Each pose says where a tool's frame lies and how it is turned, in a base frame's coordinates. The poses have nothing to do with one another.
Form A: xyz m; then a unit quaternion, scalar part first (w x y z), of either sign.
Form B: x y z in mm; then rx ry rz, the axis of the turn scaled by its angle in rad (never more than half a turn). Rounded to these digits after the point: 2 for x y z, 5 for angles.
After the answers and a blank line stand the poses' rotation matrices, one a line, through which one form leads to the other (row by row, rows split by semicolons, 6 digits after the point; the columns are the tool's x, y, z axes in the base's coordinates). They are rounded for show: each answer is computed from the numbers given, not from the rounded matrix.
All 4 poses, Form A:
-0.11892, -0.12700, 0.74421, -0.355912, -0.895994, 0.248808, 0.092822
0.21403, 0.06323, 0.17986, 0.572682, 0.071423, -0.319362, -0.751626
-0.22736, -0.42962, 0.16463, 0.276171, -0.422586, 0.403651, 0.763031
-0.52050, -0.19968, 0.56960, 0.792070, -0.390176, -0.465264, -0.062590
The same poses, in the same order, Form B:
-118.92, -127.00, 744.21, 2.31430, -0.64266, -0.23975
214.03, 63.23, 179.86, 0.16746, -0.74877, -1.76226
-227.36, -429.62, 164.63, -1.13526, 1.08439, 2.04985
-520.50, -199.68, 569.60, -0.83938, -1.00091, -0.13465

0.858957 -0.379788 -0.343443; -0.511934 -0.622842 -0.591600; 0.010772 0.683980 -0.729421
-0.333868 0.815266 -0.473153; -0.906505 -0.140086 0.398276; 0.258419 0.561887 0.785813
-0.490301 -0.762609 -0.421939; 0.080300 -0.521591 0.849409; -0.867846 0.382585 0.316974
0.559224 0.462221 -0.688201; 0.263918 0.687690 0.676335; 0.785885 -0.559851 0.262584

